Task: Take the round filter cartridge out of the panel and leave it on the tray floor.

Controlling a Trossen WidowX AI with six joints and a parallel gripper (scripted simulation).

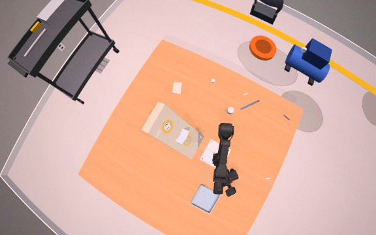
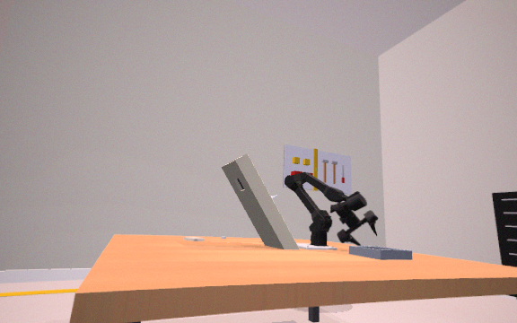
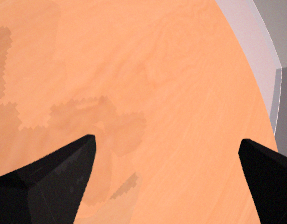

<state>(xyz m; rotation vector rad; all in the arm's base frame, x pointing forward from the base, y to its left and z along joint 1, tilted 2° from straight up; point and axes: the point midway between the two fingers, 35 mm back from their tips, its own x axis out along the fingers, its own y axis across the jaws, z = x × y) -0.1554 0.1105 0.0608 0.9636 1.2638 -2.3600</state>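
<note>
My gripper tip is 550 mm short of the round filter cartridge, 110 mm to the left of it and 220 mm below it. Also, from my gripper tip: white card (680 mm ahead, 420 mm to the right, 40 mm below); white knob (260 mm ahead, 450 mm to the right, 30 mm below); grey tray (120 mm ahead, 170 mm to the left, 40 mm below).
</note>
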